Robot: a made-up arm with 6 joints.
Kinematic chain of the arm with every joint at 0, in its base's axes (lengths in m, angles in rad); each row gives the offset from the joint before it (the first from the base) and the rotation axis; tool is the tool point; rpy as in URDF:
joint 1: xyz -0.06 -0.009 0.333 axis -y
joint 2: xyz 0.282 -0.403 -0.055 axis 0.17 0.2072 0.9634
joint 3: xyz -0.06 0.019 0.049 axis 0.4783 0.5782 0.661
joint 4: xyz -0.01 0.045 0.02 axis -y
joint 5: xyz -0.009 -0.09 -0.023 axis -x
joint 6: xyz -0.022 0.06 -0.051 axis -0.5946 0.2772 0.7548
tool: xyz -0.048 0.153 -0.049 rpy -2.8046 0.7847 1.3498
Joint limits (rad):
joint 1: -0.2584..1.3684
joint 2: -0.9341..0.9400
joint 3: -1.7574..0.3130
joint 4: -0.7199..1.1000
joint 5: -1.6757..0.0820
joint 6: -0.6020..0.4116
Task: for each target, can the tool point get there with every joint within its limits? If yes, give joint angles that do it. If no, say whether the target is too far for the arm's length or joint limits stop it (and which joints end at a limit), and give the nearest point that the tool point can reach.
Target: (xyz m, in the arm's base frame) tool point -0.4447 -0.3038 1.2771
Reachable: no: too far | nearest point -0.1594 -0.4035 0.7361 | short by 0.620 m
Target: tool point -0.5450 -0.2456 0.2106
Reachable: no: joint limits stop it (at a limit: joint 1, joint 5) | nearest point -0.2081 -0.3396 0.4279 | short by 0.412 m
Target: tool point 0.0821 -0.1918 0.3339
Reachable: yes | joints -0.0526 -0.1097 -0.3645 0.6355 -1.0205 -0.1127
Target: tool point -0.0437 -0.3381 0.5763
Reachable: yes | joints 0.6077 0.4827 -0.0265 -0.3616 -1.2064 0.0416
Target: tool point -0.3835 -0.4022 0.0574
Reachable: no: joint limits stop it (at a limit: joint 1, joint 5, joint 6) | nearest point -0.0590 -0.3890 0.2094 | short by 0.359 m
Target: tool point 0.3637 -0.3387 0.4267
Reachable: yes | joints 0.5297 -0.5320 -1.3620 -0.3649 -0.1972 -0.0523
